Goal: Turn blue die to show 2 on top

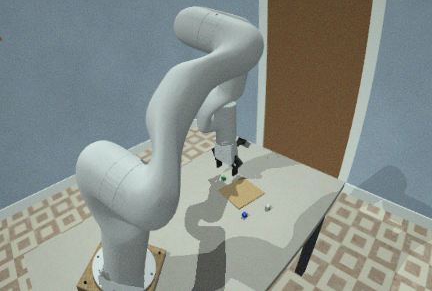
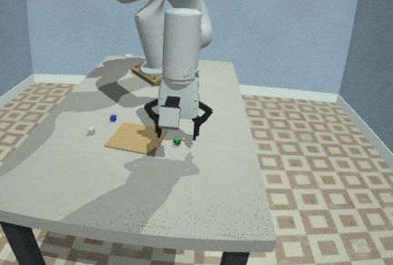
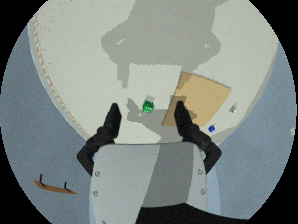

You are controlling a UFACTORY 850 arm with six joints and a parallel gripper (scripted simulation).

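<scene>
Now: hand 40 mm above the green die and 20 mm past it. The rest, counted from my hand: blue die 220 mm to the right, 110 mm behind, 40 mm below; then white die 260 mm to the right, 40 mm below, 20 mm behind; then tan mat 120 mm to the right, 40 mm below, 30 mm behind.
</scene>
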